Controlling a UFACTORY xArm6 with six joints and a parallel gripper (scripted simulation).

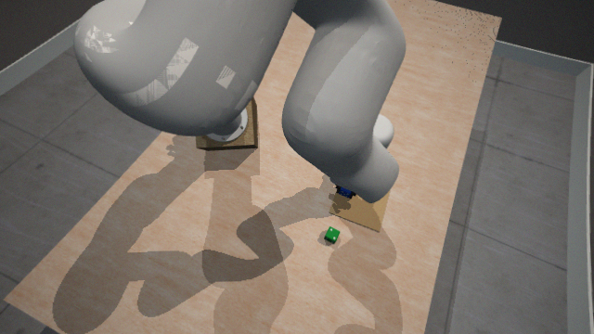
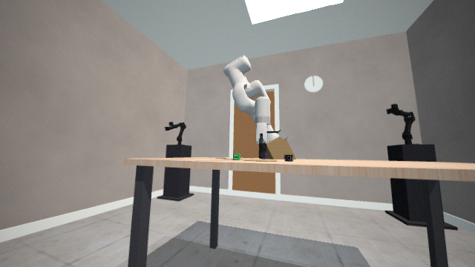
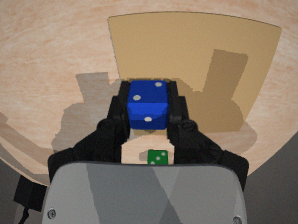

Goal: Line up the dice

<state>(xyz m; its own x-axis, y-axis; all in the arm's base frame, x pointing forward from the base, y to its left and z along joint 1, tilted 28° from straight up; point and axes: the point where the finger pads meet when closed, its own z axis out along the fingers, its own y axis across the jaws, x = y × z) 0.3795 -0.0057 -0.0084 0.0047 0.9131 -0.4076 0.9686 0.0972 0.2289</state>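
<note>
My gripper is now 1 cm above the blue die. From my hand the other things lie so: tan mat: 5 cm ahead, 3 cm below; then green die: 1 cm ahead, 13 cm to the right, 2 cm below; then black die: 12 cm to the left, 2 cm below.
</note>
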